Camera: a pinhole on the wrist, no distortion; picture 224 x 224 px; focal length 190.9 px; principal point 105.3 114.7 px. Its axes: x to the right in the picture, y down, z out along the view. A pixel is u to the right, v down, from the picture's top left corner.
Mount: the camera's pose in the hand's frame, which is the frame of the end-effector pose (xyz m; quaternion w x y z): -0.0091 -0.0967 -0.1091 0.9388 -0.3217 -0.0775 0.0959
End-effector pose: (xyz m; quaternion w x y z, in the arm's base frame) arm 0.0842 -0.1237 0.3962 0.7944 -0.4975 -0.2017 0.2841
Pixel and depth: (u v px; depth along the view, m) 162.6 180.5 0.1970
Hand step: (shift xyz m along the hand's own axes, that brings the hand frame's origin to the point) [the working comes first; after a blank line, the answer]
In the camera's frame: 0.0591 0.0679 0.1970

-0.0014 0.0856 0.0077
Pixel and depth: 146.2 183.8 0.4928
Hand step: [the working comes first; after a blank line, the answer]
In the camera's frame: 0.1056 0.1784 0.4928

-0.0321 0.3561 0.1742
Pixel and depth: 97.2 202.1 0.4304
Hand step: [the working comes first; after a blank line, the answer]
In the camera's frame: -0.0183 0.1971 0.4304

-0.1416 0.3053 0.1036
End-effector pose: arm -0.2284 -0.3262 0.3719 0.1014 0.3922 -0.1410 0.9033
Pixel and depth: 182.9 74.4 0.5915
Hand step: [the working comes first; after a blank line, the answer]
In the camera's frame: 0.2404 -0.1249 0.5915

0.1177 0.2103 0.4503
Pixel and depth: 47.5 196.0 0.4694
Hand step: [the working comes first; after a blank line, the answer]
In the camera's frame: -0.1421 0.1999 0.4694

-0.2702 0.3020 0.1219
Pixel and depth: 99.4 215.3 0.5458
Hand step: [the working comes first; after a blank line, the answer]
In the camera's frame: -0.0169 0.2876 0.5458

-0.1760 0.4438 0.1378
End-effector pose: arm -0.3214 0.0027 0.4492 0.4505 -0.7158 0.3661 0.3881
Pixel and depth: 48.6 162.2 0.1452
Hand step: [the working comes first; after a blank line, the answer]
In the camera's frame: -0.0431 0.0361 0.1452

-0.0857 0.0069 -0.0217
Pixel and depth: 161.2 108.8 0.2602
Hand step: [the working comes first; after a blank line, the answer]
In the camera's frame: 0.0762 -0.0080 0.2602

0.0119 0.0679 0.1055
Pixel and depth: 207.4 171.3 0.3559
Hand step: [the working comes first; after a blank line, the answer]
In the camera's frame: 0.1903 0.1055 0.3559

0.0880 0.2385 0.1195
